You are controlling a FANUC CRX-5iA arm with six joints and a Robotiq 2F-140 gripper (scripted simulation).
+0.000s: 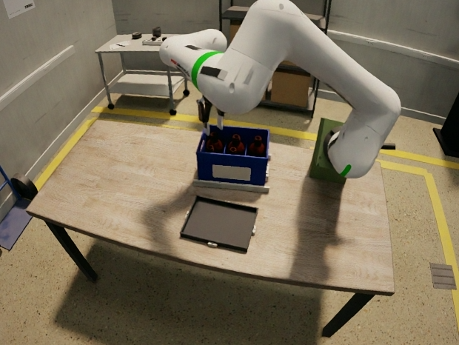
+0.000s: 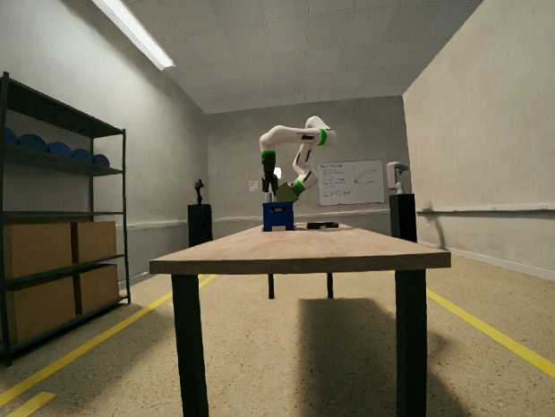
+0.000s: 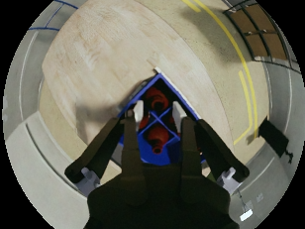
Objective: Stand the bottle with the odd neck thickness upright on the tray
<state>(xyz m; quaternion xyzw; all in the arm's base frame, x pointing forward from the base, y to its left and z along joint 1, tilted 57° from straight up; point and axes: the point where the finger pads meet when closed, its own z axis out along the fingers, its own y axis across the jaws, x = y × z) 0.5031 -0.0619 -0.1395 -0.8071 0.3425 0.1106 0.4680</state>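
The bottle is 12 cm below my hand and 9 cm behind it. The rest, counted from my hand: dark tray 32 cm to the left, 20 cm below, 9 cm behind; blue crate 13 cm below, 9 cm behind, 4 cm to the left.
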